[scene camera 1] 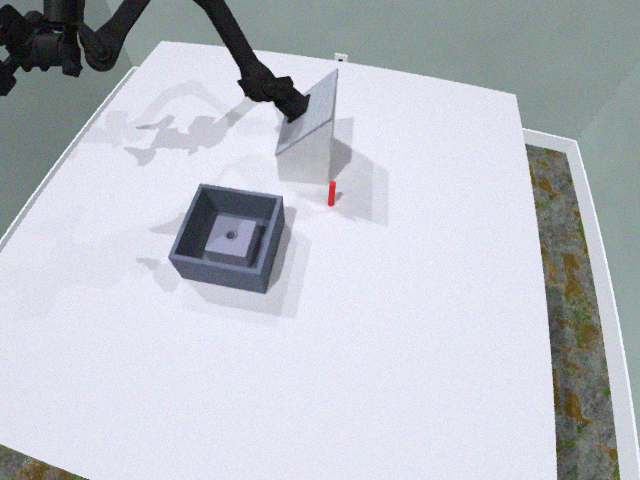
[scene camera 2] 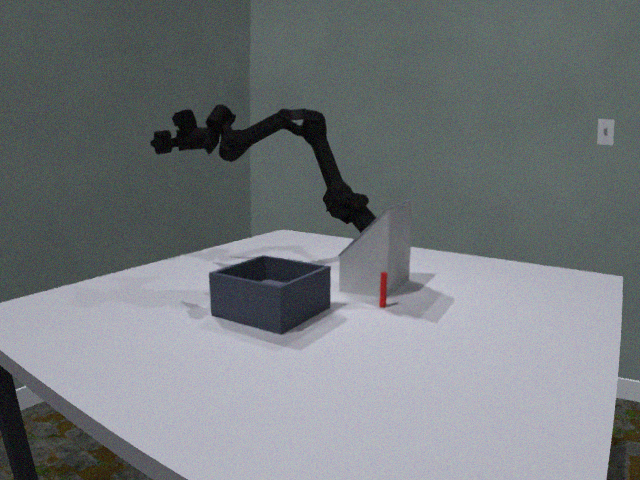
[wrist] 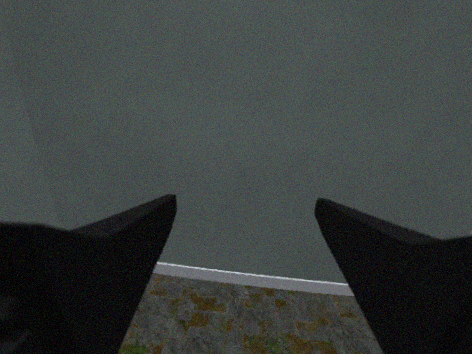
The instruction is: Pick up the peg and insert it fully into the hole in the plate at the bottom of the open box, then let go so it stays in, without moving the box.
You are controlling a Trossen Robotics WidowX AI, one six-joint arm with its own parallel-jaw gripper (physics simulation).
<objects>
blue-grey box: scene camera 1; scene camera 2; not seen in the wrist view (out of frame)
same spot on blue-grey box: (scene camera 2: pixel 237 294) = (scene camera 1: pixel 209 272)
</objects>
